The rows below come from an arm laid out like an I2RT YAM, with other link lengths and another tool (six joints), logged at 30 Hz.
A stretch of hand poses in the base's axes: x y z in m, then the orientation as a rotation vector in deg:
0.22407, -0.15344, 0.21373, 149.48, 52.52, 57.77
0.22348, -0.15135, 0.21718, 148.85, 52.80, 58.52
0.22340, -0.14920, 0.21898, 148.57, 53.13, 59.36
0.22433, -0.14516, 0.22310, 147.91, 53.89, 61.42
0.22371, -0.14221, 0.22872, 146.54, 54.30, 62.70
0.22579, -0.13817, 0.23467, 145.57, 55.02, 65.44
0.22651, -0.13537, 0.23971, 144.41, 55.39, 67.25
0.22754, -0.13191, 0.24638, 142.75, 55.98, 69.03
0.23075, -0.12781, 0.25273, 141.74, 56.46, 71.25
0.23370, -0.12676, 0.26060, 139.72, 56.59, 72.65
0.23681, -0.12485, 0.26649, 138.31, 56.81, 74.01
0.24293, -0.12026, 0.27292, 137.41, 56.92, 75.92
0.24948, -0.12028, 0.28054, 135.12, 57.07, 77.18
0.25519, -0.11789, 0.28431, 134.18, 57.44, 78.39
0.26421, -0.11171, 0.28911, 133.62, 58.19, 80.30
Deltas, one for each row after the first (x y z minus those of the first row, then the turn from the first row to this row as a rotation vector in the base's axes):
-0.00059, 0.00209, 0.00345, -0.12, -0.64, 0.28
-0.00067, 0.00424, 0.00525, 0.08, -1.14, 0.64
0.00026, 0.00828, 0.00937, 0.62, -2.35, 1.50
-0.00036, 0.01123, 0.01499, 0.22, -3.58, 1.93
0.00172, 0.01527, 0.02094, 0.92, -5.25, 2.88
0.00244, 0.01807, 0.02598, 1.00, -6.63, 3.42
0.00347, 0.02153, 0.03265, 0.71, -8.20, 4.09
0.00668, 0.02563, 0.03900, 1.19, -9.66, 4.81
0.00963, 0.02668, 0.04687, 0.46, -11.32, 5.10
0.01274, 0.02859, 0.05276, 0.19, -12.64, 5.48
0.01886, 0.03318, 0.05919, 0.63, -13.94, 5.91
0.02541, 0.03316, 0.06681, -0.31, -15.69, 6.22
0.03112, 0.03555, 0.07058, -0.26, -16.66, 6.71
0.04014, 0.04173, 0.07538, 0.53, -17.64, 7.62

